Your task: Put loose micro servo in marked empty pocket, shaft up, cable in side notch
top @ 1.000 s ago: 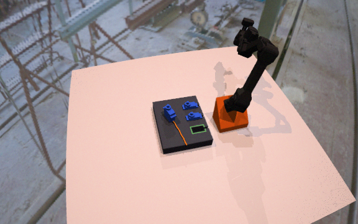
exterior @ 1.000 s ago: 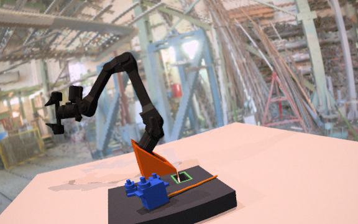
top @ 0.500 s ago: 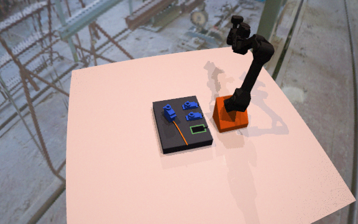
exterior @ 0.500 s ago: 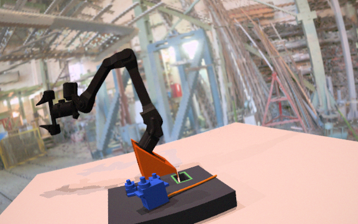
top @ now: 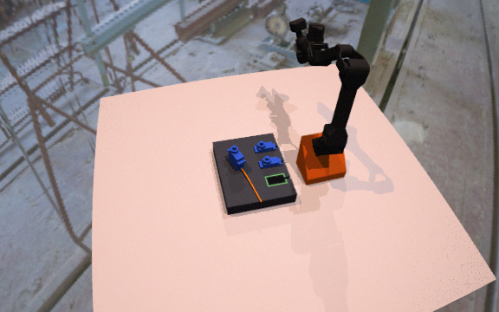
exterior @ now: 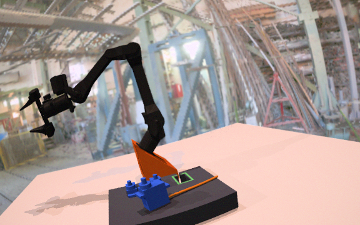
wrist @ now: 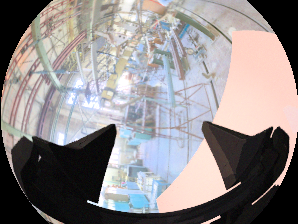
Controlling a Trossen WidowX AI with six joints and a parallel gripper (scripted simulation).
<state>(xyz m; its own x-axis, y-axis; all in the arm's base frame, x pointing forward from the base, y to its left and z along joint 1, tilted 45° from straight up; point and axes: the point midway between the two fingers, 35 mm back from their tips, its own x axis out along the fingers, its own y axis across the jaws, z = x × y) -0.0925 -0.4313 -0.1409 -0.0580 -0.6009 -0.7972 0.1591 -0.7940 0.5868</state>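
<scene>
Now: gripper tip 400 mm to the right of the dark deck, 370 mm short of it and 290 mm above it.
</scene>
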